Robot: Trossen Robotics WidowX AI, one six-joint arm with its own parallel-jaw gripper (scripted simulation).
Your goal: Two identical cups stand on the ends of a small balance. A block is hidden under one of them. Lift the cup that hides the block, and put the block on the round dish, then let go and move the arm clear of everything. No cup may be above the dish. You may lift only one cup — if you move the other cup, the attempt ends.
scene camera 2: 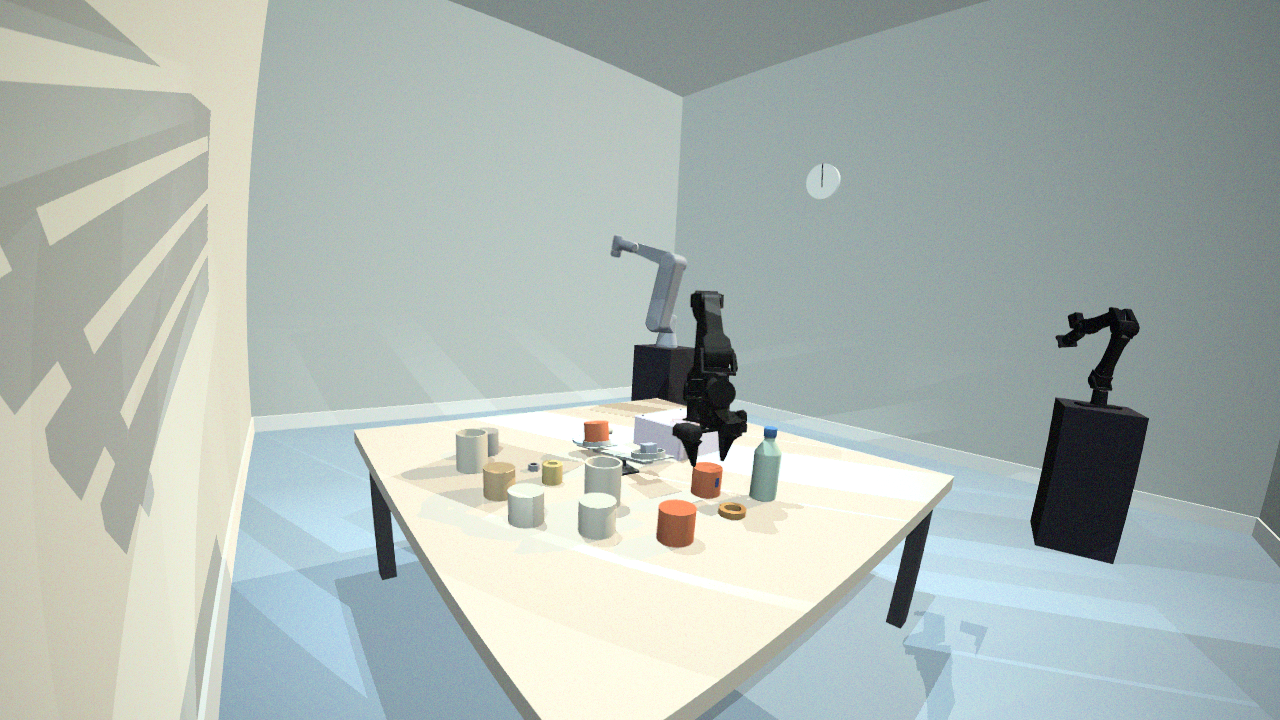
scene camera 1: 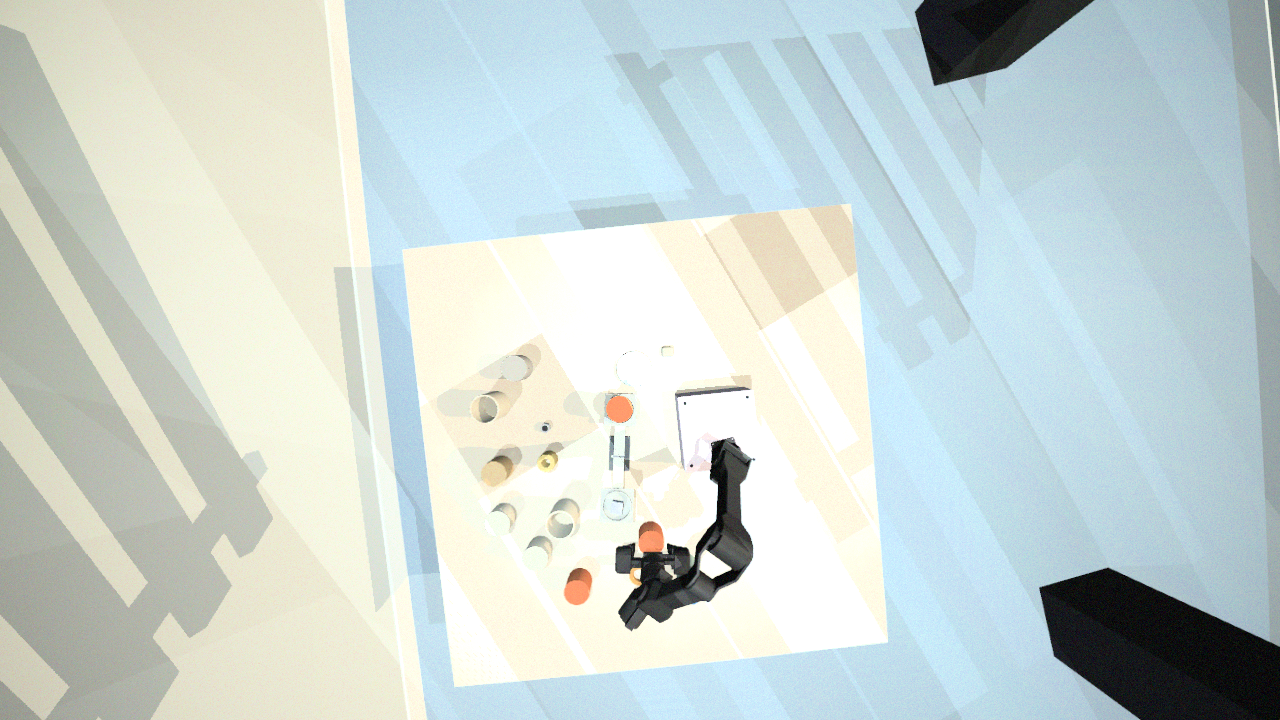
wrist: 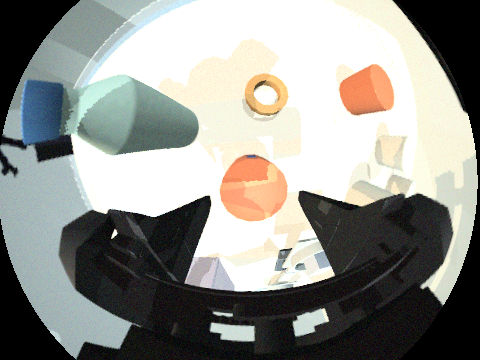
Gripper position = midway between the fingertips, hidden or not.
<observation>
My gripper (scene camera 2: 707, 463) is open and holds nothing. Further things: an orange ring (wrist: 274, 82) and a balance (scene camera 1: 617, 492).
The balance also shows in scene camera 2 (scene camera 2: 598, 447) and in the wrist view (wrist: 302, 249). My gripper shows as well in scene camera 1 (scene camera 1: 651, 544) and in the wrist view (wrist: 255, 197).
</observation>
